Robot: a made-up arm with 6 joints. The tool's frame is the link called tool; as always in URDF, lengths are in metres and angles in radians. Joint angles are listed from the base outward. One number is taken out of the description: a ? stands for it. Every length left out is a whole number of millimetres.
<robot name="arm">
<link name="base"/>
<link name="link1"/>
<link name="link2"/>
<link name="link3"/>
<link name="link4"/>
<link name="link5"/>
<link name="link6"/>
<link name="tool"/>
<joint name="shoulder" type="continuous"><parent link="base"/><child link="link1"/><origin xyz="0 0 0.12" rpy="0 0 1.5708"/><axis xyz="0 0 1"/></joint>
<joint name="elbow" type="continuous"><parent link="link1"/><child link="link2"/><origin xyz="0 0 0" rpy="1.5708 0 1.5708"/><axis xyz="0 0 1"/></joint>
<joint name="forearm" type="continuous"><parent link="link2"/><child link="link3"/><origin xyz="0.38 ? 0" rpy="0 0 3.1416"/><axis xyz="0 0 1"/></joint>
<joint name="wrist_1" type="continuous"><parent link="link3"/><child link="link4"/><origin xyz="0.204 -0.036 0" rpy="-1.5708 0 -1.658"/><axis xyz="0 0 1"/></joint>
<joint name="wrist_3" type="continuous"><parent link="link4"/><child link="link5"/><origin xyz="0 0 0" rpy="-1.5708 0 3.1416"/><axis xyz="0 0 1"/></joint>
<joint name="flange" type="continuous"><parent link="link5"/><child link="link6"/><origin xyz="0 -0.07 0" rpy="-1.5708 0 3.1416"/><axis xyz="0 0 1"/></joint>
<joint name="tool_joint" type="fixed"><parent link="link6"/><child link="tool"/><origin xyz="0 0 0" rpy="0 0 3.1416"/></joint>
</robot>
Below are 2 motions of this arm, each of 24 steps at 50 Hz.
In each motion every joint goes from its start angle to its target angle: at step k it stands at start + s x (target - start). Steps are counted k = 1, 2, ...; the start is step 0. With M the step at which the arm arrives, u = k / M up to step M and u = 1 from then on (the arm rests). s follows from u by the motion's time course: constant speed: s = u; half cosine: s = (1 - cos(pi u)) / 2; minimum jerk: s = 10 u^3 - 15 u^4 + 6 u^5.
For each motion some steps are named. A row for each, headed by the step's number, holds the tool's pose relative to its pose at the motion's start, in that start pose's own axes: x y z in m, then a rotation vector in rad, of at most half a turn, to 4 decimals.
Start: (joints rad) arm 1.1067 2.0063 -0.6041 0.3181 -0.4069 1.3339
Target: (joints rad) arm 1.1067 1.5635 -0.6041 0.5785 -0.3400 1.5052
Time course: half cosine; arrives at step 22
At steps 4, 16, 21, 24:
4: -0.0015 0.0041 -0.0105 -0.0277 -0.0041 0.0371
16: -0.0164 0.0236 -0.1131 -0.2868 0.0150 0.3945
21: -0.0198 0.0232 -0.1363 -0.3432 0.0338 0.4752
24: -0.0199 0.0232 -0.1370 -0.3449 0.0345 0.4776

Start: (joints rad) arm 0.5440 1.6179 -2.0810 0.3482 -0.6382 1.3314
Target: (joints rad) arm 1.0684 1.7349 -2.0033 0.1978 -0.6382 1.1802
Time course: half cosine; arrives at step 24
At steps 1, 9, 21, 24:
1: 0.0006 -0.0004 -0.0001 0.0012 0.0012 0.0007
9: 0.0453 -0.0282 -0.0138 0.0797 0.0951 0.0487
21: 0.1573 -0.0581 -0.0639 0.2040 0.3398 0.1512
24: 0.1642 -0.0584 -0.0677 0.2091 0.3556 0.1573

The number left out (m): 0.052
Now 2 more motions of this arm.
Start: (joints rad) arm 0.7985 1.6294 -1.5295 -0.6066 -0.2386 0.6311
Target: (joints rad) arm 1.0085 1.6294 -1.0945 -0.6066 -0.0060 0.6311
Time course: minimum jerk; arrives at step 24
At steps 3, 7, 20, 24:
3: 0.0022 0.0010 0.0000 -0.0009 0.0100 0.0015
7: 0.0205 0.0093 -0.0012 -0.0084 0.0948 0.0126
20: 0.1228 0.0591 -0.0375 -0.0622 0.6045 0.0060
24: 0.1268 0.0611 -0.0401 -0.0648 0.6267 0.0029

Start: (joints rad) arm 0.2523 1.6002 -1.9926 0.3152 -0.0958 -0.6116
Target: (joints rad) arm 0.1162 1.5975 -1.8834 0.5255 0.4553 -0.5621
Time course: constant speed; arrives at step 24
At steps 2, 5, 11, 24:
2: 0.0059 -0.0008 -0.0001 -0.0184 0.0495 0.0155
5: 0.0147 -0.0018 -0.0007 -0.0460 0.1231 0.0401
11: 0.0317 -0.0038 -0.0034 -0.1011 0.2678 0.0938
24: 0.0643 -0.0074 -0.0155 -0.2228 0.5675 0.2297

